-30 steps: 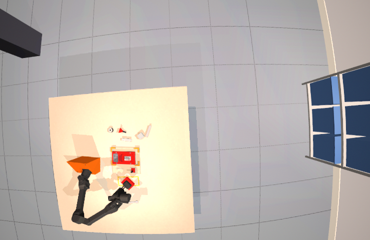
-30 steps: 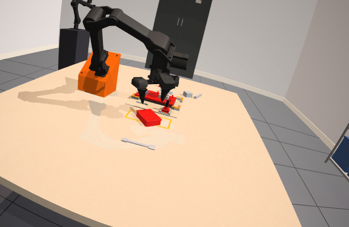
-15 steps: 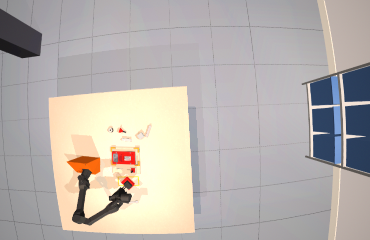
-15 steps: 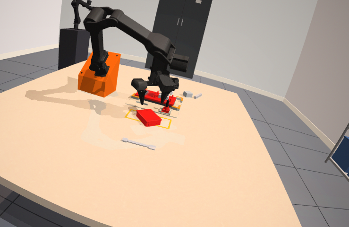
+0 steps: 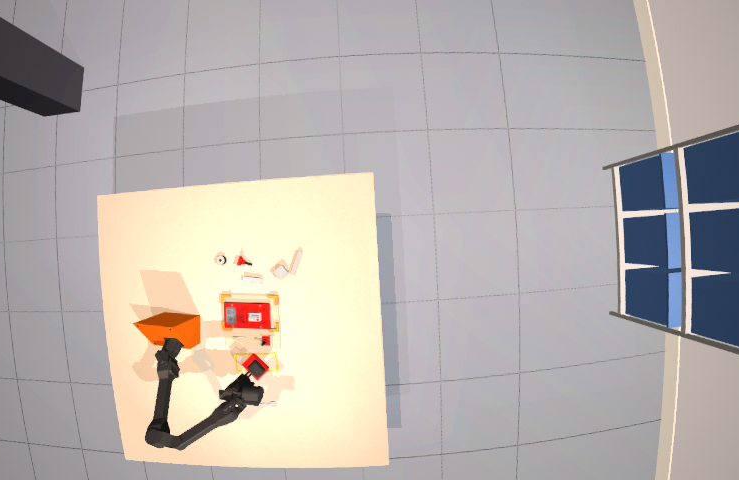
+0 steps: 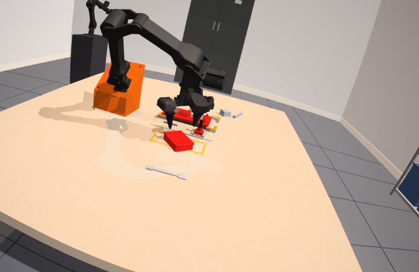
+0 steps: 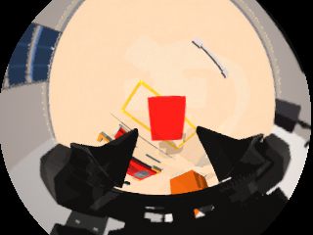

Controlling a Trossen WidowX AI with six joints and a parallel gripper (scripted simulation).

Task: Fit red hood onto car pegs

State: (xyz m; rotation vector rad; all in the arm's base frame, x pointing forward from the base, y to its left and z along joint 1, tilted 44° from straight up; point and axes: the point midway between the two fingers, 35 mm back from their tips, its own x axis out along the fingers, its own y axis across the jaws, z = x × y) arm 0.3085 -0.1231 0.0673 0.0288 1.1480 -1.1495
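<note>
Now: gripper tip 50 mm above the red hood and 10 mm past it. Also, from my gripper tip: orange-cornered jig 210 mm to the left, 50 mm below, 10 mm behind; then white rod 180 mm to the right, 60 mm below, 10 mm ahead; then wheel 460 mm to the left, 140 mm behind, 60 mm below.
</note>
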